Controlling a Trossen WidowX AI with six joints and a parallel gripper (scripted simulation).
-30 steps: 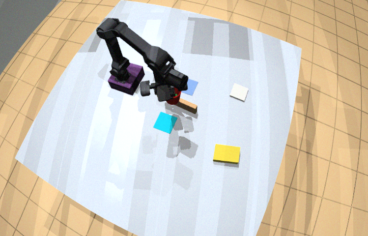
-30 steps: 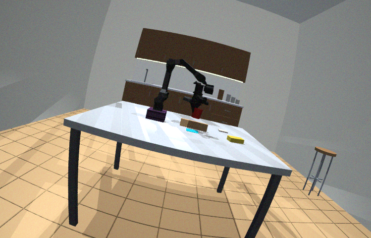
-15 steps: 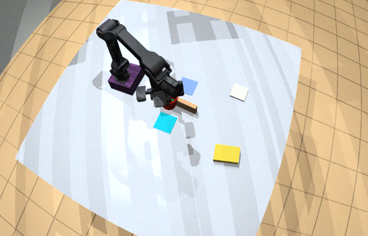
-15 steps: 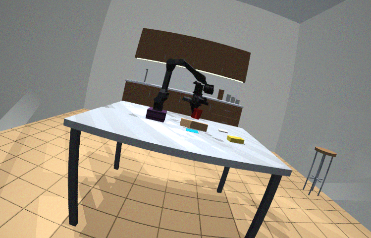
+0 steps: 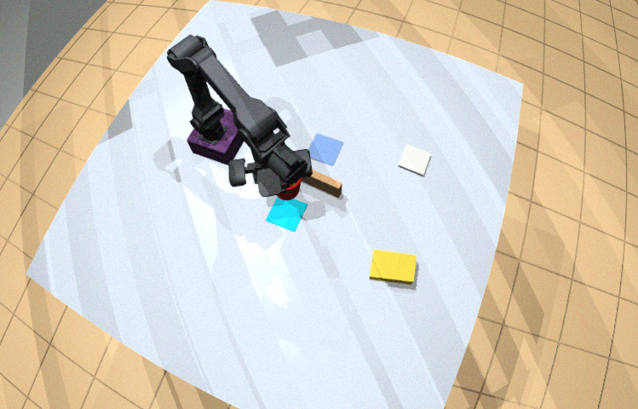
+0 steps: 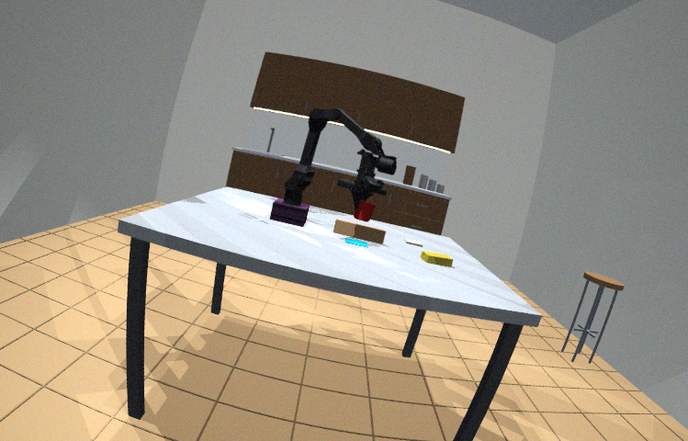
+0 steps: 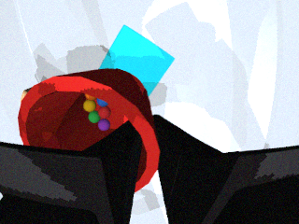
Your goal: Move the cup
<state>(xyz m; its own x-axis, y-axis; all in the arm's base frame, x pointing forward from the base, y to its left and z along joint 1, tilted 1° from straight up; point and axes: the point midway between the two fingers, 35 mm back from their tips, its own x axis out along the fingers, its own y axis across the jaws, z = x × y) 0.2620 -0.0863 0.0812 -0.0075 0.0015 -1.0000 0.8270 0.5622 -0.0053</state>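
The cyan pad is 130 mm below my gripper tip, 30 mm ahead of it and 10 mm to the right of it. Round my gripper tip: light blue pad: 210 mm to the left, 130 mm below, 30 mm ahead; then red cup: 30 mm ahead, 20 mm to the left; then wooden bar: 100 mm to the left, 100 mm below, 30 mm ahead.
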